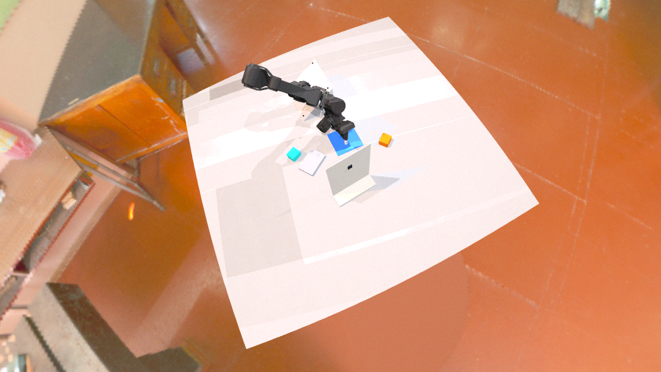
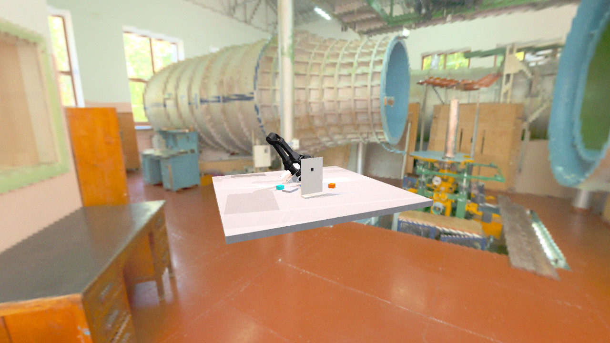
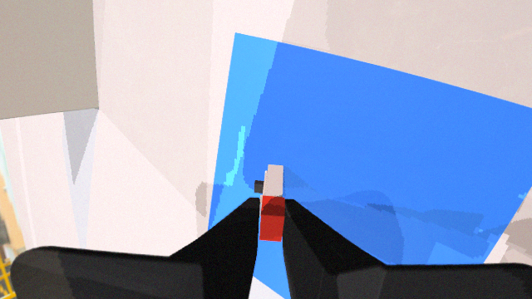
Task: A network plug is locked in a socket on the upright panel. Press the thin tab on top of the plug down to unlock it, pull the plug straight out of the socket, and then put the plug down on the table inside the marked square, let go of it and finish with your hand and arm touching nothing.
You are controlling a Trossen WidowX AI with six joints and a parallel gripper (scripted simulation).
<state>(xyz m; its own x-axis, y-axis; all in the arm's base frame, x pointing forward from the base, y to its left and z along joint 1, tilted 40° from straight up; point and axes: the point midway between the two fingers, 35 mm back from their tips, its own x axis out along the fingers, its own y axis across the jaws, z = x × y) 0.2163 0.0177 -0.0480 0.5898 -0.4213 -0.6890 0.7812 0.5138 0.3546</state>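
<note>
Now: gripper tip right at the network plug. Round my gripper tip: small grey flat plate (30 mm ahead, 170 mm to the right, 10 mm below); then blue marked square (10 mm behind, 20 mm below); then orange cube (70 mm ahead, 150 mm to the left).
</note>
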